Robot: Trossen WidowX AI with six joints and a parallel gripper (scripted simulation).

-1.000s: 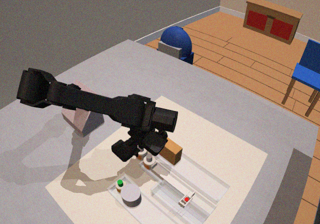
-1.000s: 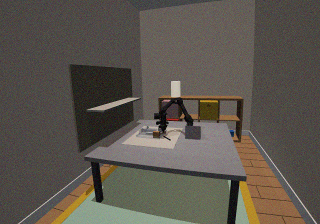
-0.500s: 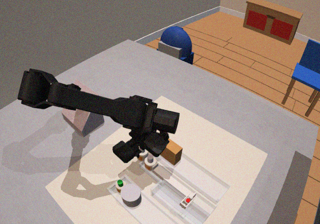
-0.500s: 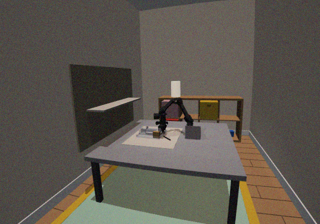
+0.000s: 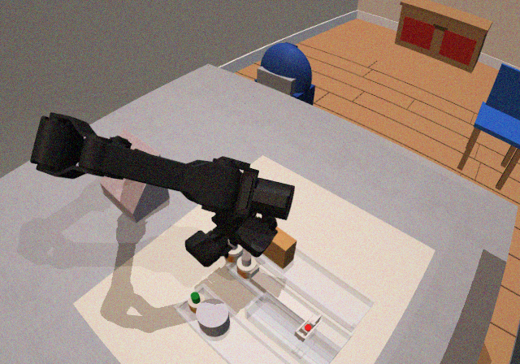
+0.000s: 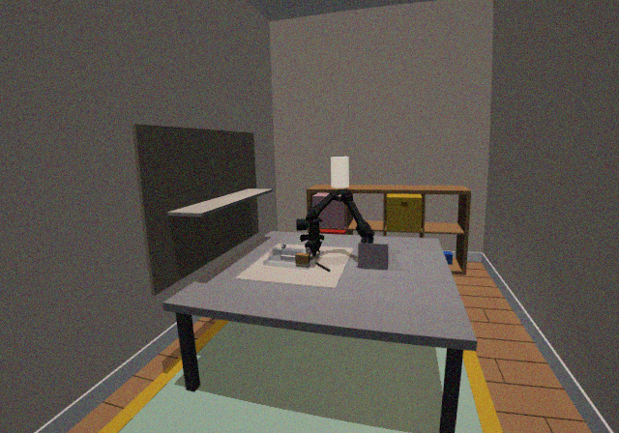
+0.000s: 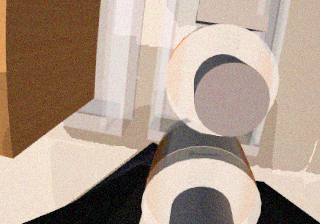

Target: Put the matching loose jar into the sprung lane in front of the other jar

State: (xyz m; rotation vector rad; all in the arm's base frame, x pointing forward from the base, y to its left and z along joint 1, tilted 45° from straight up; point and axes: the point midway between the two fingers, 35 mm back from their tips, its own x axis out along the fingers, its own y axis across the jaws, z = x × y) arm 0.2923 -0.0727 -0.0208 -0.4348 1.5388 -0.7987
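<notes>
Right now my gripper tip is 60 mm short of the brown box, 70 mm to the right of it and 10 mm above it. Also, from my gripper tip: red dot (210 mm ahead, 80 mm to the right, 20 mm above); black stick (50 mm behind, 80 mm to the left, 40 mm below); grey cylinder (50 mm ahead, 140 mm to the right, 20 mm below).
</notes>
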